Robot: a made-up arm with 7 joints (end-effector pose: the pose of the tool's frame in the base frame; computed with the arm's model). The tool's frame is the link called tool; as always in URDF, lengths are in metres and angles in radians. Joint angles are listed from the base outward.
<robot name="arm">
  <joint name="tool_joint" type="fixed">
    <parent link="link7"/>
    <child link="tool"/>
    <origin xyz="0 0 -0.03" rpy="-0.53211 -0.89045 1.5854"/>
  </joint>
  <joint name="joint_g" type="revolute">
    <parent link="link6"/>
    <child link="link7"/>
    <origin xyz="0.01 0 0"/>
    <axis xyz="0 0 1"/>
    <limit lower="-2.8" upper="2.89"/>
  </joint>
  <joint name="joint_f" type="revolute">
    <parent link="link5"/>
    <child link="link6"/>
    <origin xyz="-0.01 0.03 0"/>
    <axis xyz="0 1 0"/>
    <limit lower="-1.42" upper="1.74"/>
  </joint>
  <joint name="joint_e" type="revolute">
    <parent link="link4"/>
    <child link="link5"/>
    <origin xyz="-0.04 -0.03 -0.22"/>
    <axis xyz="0 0 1"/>
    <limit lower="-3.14" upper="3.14"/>
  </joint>
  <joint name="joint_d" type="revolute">
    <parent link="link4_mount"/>
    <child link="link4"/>
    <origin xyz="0.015 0 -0.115"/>
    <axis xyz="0 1 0"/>
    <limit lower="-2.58" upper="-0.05"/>
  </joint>
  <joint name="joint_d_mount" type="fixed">
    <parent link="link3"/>
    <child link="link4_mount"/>
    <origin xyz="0.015 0 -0.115"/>
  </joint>
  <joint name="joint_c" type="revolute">
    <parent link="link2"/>
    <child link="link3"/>
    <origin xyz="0.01 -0.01 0"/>
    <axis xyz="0 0 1"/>
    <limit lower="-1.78" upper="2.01"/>
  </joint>
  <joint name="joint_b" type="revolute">
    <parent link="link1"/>
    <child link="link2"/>
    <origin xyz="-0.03 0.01 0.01"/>
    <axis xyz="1 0 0"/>
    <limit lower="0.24" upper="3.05"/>
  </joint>
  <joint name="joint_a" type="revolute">
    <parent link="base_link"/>
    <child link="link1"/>
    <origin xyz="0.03 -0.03 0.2"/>
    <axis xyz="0 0.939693 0.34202"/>
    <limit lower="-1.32" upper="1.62"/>
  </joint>
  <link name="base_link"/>
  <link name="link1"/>
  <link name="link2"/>
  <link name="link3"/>
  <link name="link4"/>
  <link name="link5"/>
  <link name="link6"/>
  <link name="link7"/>
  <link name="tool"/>
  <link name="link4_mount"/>
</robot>
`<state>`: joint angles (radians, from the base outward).
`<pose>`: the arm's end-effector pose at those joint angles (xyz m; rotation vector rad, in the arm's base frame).
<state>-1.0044 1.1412 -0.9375 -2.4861 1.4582 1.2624 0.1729</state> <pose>0.2539 -0.0949 0.1113 -0.7654 -0.9632 0.1196</pose>
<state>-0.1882 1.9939 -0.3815 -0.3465 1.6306 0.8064 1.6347</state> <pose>0.0424 0.4563 0.3375 -0.2988 0.7862 -1.6608</pose>
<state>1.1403 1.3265 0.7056 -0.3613 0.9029 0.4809 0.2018</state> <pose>-0.1960 0.4152 0.2123 2.0969 -1.6988 1.2425</pose>
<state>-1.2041 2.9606 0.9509 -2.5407 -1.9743 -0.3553 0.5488</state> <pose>-0.0114 -0.1400 0.3216 -1.6153 -0.9177 1.7544</pose>
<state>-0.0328 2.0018 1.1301 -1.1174 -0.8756 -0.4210 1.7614</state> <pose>0.1241 0.2079 0.5415 0.7869 2.7818 0.1491</pose>
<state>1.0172 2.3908 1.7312 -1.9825 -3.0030 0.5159 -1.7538</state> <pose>0.2889 -0.0638 0.3655 -2.0274 -1.3736 -0.2980</pose>
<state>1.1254 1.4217 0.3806 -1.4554 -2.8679 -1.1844 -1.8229</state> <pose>0.0186 0.3349 0.0546 1.8709 -1.9309 1.1691</pose>
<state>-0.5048 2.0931 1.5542 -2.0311 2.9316 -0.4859 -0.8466</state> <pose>-0.0762 0.0070 0.5086 2.1761 1.0446 0.2207</pose>
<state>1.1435 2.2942 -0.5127 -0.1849 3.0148 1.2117 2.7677</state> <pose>0.1104 0.4139 0.3947 -0.1807 -0.1998 -0.9812</pose>
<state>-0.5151 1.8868 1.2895 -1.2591 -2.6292 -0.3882 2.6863</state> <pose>0.0215 0.2252 0.5439 -0.2408 2.2529 0.1334</pose>
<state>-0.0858 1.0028 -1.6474 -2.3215 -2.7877 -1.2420 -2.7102</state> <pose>-0.0529 -0.0427 -0.0534 -0.2952 -0.6337 0.2691</pose>
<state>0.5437 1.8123 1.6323 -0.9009 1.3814 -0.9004 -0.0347</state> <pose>0.0700 0.3556 0.4632 0.6612 1.5836 0.1713</pose>
